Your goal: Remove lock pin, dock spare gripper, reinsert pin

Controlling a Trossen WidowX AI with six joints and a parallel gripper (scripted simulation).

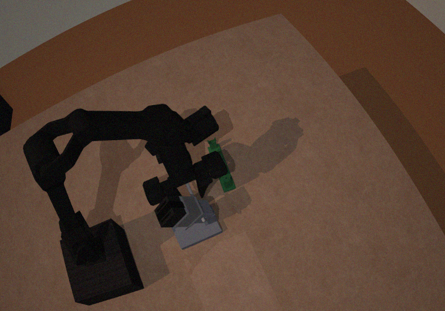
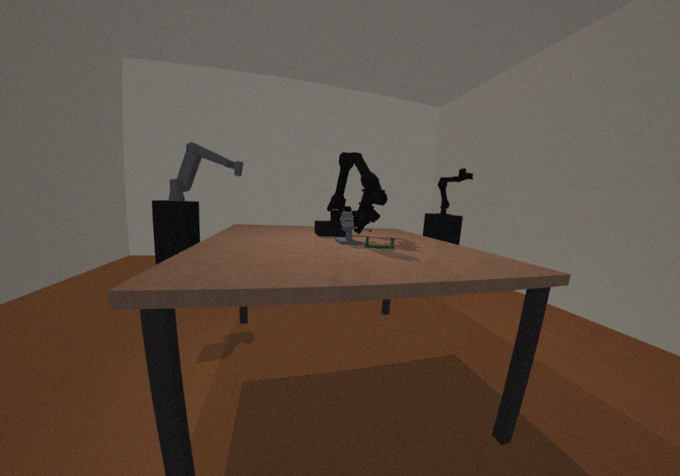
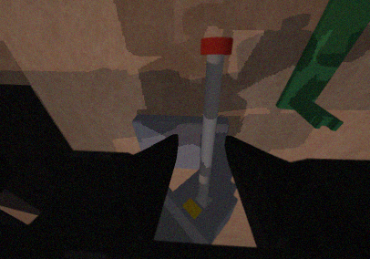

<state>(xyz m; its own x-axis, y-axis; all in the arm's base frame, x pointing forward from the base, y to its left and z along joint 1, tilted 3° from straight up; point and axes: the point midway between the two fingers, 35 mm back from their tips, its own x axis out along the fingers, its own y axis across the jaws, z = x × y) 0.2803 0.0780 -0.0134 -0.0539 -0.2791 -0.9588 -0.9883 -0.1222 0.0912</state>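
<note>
My gripper tip is 50 mm to the left of the grey mount. Also, from my gripper tip: spare gripper (20 mm behind, 50 mm to the right, 70 mm above); then green cradle (90 mm ahead, 90 mm to the left, 30 mm below).
</note>
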